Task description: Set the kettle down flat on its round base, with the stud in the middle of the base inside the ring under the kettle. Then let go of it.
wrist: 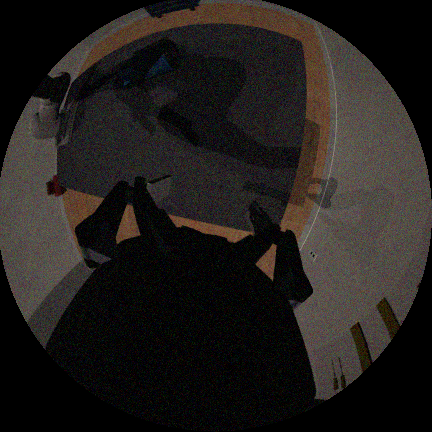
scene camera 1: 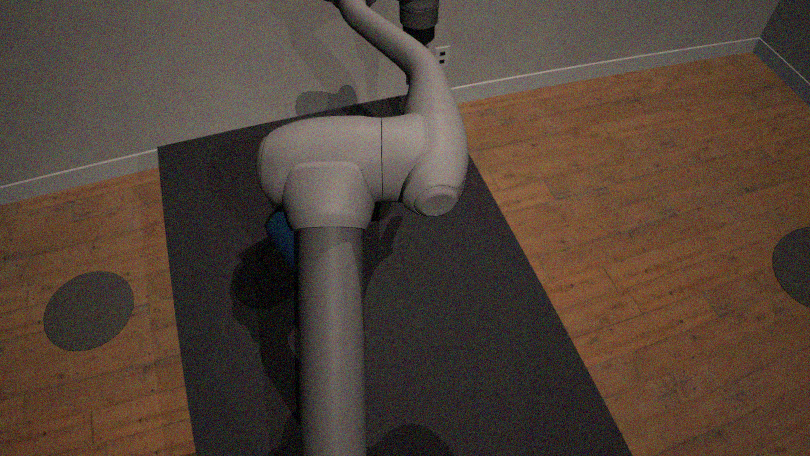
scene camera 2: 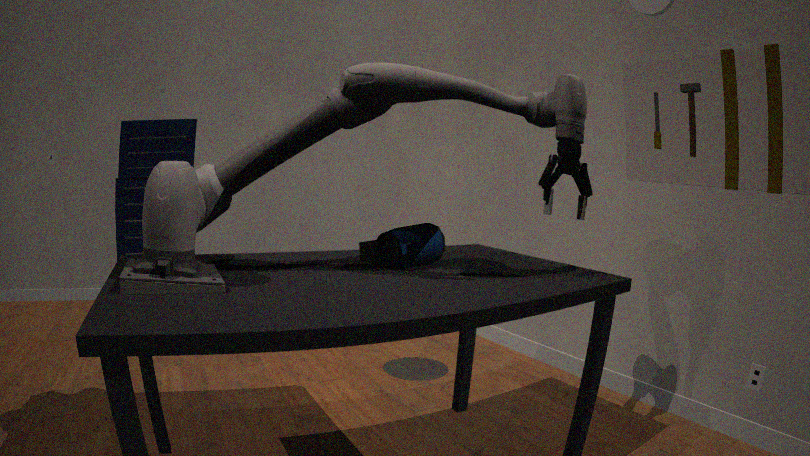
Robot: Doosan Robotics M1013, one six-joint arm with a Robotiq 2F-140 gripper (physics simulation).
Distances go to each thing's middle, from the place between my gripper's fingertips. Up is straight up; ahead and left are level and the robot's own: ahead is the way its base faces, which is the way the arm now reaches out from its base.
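Compared with the blue kettle (scene camera 1: 281,236), my hand is 36 cm to the right of it, 34 cm past it and 12 cm above it.
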